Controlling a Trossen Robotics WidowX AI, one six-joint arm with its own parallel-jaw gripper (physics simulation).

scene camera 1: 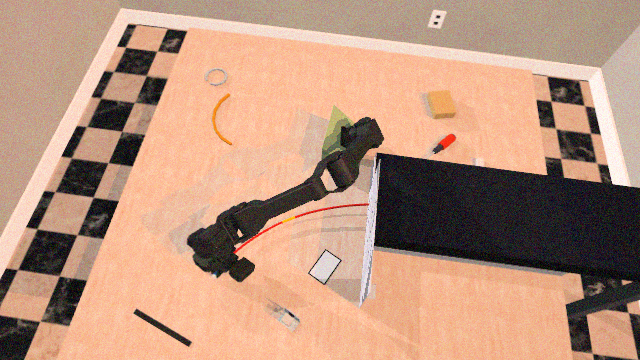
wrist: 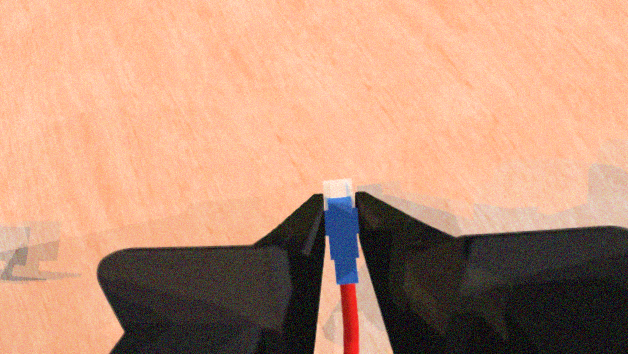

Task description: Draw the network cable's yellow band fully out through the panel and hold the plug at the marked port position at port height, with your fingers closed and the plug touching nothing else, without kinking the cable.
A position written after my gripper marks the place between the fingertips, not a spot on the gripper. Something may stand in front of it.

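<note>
Visible to me: my gripper (scene camera 1: pixel 215 275), which also appears in the wrist view (wrist: pixel 339 202), and a blue plug (wrist: pixel 341 217).
</note>
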